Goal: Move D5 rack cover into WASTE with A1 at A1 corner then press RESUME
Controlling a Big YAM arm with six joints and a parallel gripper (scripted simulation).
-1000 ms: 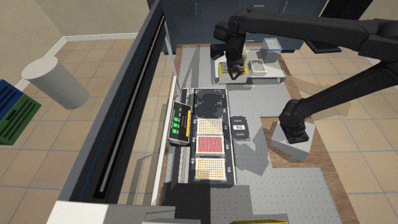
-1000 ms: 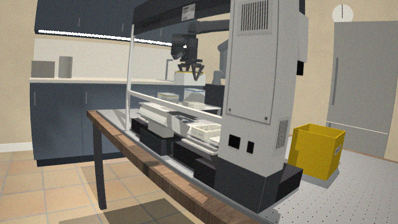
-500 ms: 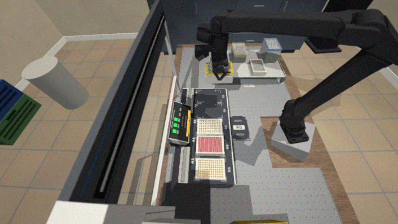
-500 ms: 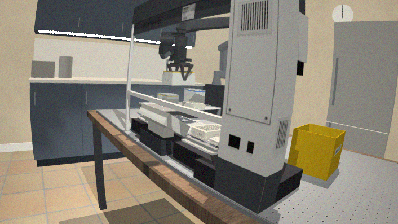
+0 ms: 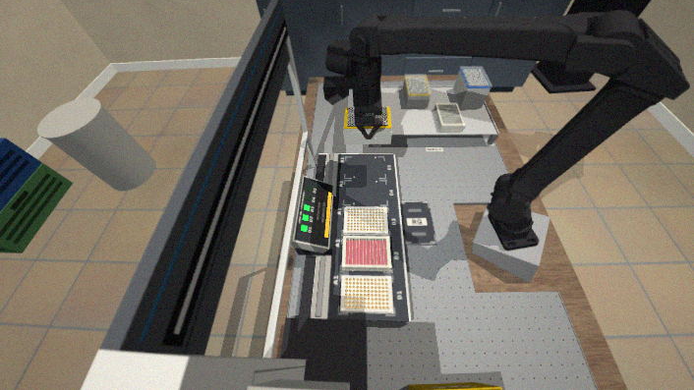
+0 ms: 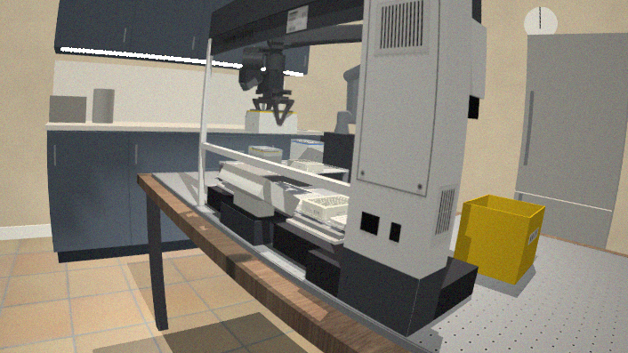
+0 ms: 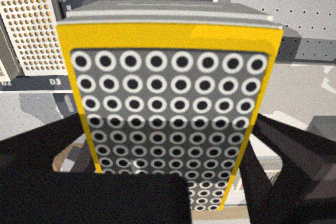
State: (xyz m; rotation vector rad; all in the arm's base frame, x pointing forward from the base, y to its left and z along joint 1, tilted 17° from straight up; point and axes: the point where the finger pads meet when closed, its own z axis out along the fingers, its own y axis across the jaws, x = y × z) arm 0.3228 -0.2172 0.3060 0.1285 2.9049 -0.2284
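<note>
The tip rack is 1 cm ahead of my hand and 1 cm above it. Round my hand: spare nest RG 14 cm behind, 19 cm to the left, 25 cm below; liquid handler tower 23 cm ahead, 58 cm to the left, 3 cm above; shelf 29 cm behind, 26 cm to the right, 19 cm below.
</note>
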